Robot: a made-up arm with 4 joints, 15 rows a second.
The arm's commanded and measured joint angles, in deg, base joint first. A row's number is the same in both.
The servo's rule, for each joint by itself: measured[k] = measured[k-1] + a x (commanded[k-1-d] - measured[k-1]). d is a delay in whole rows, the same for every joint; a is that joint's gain. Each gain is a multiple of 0.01, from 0.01 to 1. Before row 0 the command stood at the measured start. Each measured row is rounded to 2 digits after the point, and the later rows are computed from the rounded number. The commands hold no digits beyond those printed.
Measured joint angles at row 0:
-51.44, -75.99, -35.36, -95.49
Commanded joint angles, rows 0 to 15:
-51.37, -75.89, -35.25, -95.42
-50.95, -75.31, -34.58, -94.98
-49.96, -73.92, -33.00, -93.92
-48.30, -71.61, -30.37, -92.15
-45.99, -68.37, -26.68, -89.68
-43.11, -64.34, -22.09, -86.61
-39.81, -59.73, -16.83, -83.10
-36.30, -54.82, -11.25, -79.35
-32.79, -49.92, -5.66, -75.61
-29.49, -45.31, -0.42, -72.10
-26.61, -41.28, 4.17, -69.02
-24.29, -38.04, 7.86, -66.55
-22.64, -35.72, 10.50, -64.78
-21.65, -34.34, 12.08, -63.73
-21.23, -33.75, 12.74, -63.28
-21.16, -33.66, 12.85, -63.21
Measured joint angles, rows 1 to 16:
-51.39, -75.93, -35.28, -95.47
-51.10, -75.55, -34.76, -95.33
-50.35, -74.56, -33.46, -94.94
-49.00, -72.76, -31.17, -94.16
-47.01, -70.08, -27.85, -92.91
-44.44, -66.58, -23.59, -91.15
-41.38, -62.40, -18.59, -88.90
-38.03, -57.78, -13.16, -86.23
-34.57, -52.99, -7.61, -83.26
-31.22, -48.31, -2.29, -80.14
-28.18, -44.02, 2.49, -77.03
-25.61, -40.37, 6.46, -74.10
-23.65, -37.53, 9.45, -71.49
-22.33, -35.58, 11.40, -69.32
-21.60, -34.46, 12.39, -67.63
-21.31, -33.97, 12.73, -66.39
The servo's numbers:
d 0
a 0.66 0.61 0.74 0.28

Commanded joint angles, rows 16 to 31:
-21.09, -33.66, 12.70, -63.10
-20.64, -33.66, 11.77, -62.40
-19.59, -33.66, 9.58, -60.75
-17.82, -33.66, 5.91, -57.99
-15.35, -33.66, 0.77, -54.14
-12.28, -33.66, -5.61, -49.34
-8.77, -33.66, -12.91, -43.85
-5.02, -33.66, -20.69, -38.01
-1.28, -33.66, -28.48, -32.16
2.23, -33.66, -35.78, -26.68
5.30, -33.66, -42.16, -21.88
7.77, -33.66, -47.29, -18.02
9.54, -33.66, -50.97, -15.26
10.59, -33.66, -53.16, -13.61
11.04, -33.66, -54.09, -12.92
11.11, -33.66, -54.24, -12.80
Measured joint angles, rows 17 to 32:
-21.16, -33.78, 12.71, -65.47
-20.82, -33.71, 12.01, -64.61
-20.01, -33.68, 10.21, -63.53
-18.56, -33.67, 7.03, -61.98
-16.44, -33.66, 2.40, -59.78
-13.69, -33.66, -3.53, -56.86
-10.44, -33.66, -10.47, -53.22
-6.86, -33.66, -18.03, -48.96
-3.18, -33.66, -25.76, -44.26
0.39, -33.66, -33.17, -39.34
3.63, -33.66, -39.82, -34.45
6.36, -33.66, -45.35, -29.85
8.46, -33.66, -49.51, -25.76
9.87, -33.66, -52.21, -22.36
10.64, -33.66, -53.60, -19.72
10.95, -33.66, -54.07, -17.78

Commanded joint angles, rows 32 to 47:
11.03, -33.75, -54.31, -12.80
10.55, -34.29, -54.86, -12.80
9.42, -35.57, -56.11, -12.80
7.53, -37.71, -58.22, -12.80
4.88, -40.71, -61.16, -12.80
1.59, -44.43, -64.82, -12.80
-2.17, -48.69, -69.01, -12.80
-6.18, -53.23, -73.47, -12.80
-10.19, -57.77, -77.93, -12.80
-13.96, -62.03, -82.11, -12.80
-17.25, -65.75, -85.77, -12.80
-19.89, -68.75, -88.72, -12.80
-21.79, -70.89, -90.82, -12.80
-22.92, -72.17, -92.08, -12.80
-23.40, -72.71, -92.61, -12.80
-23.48, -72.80, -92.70, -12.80
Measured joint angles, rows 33 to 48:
11.00, -33.71, -54.25, -16.39
10.70, -34.06, -54.70, -15.38
9.86, -34.98, -55.74, -14.66
8.32, -36.65, -57.58, -14.14
6.05, -39.13, -60.23, -13.76
3.11, -42.36, -63.63, -13.49
-0.37, -46.22, -67.61, -13.30
-4.20, -50.50, -71.95, -13.16
-8.15, -54.93, -76.38, -13.06
-11.98, -59.26, -80.62, -12.99
-15.46, -63.22, -84.43, -12.94
-18.38, -66.59, -87.60, -12.90
-20.63, -69.21, -89.98, -12.87
-22.14, -71.02, -91.53, -12.85
-22.97, -72.05, -92.33, -12.84
-23.31, -72.51, -92.60, -12.83

